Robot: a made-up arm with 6 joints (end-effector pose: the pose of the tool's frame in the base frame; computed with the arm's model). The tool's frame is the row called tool.
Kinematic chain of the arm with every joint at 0, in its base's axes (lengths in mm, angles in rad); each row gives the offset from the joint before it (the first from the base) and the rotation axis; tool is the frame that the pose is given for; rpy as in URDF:
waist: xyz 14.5 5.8 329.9 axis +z
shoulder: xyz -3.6 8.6 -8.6 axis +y
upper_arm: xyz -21.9 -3.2 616 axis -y
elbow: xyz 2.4 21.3 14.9 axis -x
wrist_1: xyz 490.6 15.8 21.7 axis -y
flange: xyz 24.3 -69.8 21 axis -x
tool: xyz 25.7 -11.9 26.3 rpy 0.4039 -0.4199 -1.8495
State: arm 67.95 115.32 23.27 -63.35 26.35 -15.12
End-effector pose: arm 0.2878 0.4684 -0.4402 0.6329 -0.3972 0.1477 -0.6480
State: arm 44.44 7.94 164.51 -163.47 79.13 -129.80
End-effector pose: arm -0.3045 -0.2080 1.2013 0.2813 0.3304 -0.6136 -0.6597
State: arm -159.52 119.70 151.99 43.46 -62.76 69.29
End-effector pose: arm -0.9137 -0.3406 0.3602 0.2072 0.6003 -0.6543 0.4105
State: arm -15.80 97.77 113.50 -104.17 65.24 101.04
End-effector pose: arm 1.0498 -0.3321 0.3639 0.0053 -0.1447 -0.1248 -0.9816
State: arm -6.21 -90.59 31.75 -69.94 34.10 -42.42
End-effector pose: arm -0.8547 0.0271 0.7477 0.3584 0.8971 -0.1202 0.2285
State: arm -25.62 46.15 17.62 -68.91 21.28 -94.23
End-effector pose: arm 0.7857 -0.4142 0.4701 0.1489 -0.7322 -0.4254 0.5105
